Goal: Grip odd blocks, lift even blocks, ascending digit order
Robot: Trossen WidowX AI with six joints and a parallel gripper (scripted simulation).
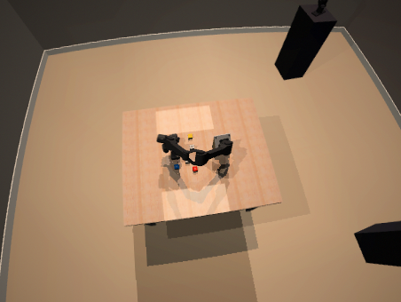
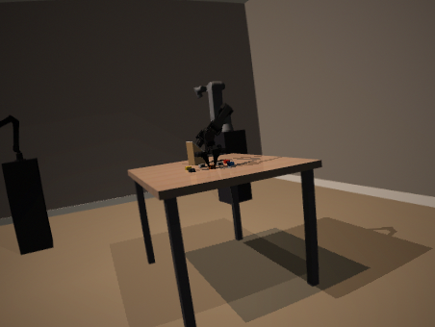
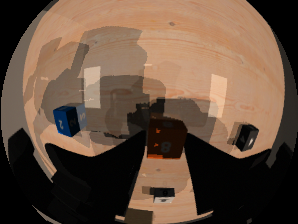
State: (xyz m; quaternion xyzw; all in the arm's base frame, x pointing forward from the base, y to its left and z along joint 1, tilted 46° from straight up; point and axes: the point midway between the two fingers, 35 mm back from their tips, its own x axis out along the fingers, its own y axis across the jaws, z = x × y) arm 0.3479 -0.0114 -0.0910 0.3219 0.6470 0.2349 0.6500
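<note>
Now: gripper tip right at the orange block. The rest, counted from my gripper tip: grey block (9 cm to the left, 7 cm behind); black block (13 cm to the right, 2 cm behind); blue block (12 cm to the left, 2 cm ahead).
</note>
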